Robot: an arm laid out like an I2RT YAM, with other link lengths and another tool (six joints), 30 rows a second.
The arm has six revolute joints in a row. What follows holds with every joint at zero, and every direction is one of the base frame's. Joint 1 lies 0.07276 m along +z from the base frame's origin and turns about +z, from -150.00 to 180.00 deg. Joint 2 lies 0.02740 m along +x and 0.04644 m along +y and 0.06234 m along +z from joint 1 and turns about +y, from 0.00 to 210.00 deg. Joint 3 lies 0.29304 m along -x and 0.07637 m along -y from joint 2 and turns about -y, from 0.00 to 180.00 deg. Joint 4 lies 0.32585 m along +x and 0.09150 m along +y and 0.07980 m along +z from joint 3 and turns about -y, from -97.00 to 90.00 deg. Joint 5 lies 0.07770 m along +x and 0.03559 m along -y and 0.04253 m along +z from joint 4 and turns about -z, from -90.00 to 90.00 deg. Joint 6 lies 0.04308 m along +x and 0.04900 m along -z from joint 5 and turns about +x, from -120.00 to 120.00 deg. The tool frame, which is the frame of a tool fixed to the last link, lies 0.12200 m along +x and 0.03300 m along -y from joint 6; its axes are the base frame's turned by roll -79.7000, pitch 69.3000 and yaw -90.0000 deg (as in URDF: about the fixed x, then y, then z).
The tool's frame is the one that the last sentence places.
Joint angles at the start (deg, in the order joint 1, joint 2, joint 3, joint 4, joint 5, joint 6):
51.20, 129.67, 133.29, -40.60, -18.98, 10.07
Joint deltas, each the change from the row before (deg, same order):
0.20, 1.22, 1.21, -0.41, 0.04, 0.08
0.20, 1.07, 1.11, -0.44, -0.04, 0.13
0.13, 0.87, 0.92, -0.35, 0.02, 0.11
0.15, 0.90, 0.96, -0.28, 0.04, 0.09
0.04, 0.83, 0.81, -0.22, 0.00, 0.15
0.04, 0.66, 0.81, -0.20, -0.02, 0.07
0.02, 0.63, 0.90, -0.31, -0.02, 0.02
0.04, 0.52, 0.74, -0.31, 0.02, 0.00
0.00, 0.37, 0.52, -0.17, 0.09, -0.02
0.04, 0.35, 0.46, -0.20, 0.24, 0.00
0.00, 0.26, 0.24, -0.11, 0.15, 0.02
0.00, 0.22, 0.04, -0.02, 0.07, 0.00
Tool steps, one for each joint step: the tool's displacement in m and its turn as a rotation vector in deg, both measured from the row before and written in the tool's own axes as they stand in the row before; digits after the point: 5 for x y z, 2 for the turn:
0.00223, 0.00190, 0.00627, -0.20, 0.42, 0.03
0.00193, 0.00226, 0.00529, -0.27, 0.39, 0.08
0.00154, 0.00126, 0.00419, -0.14, 0.31, 0.08
0.00120, 0.00139, 0.00434, -0.12, 0.23, 0.03
0.00176, 0.00019, 0.00421, -0.07, 0.26, 0.16
0.00020, 0.00022, 0.00263, -0.06, 0.06, 0.05
-0.00024, -0.00001, 0.00189, -0.04, 0.04, 0.01
0.00005, 0.00023, 0.00157, -0.03, 0.09, -0.01
-0.00004, -0.00045, 0.00112, 0.09, 0.03, -0.02
0.00041, -0.00031, 0.00123, 0.19, 0.13, -0.02
0.00096, -0.00048, 0.00134, 0.13, 0.16, 0.03
0.00171, -0.00020, 0.00188, 0.04, 0.21, 0.03

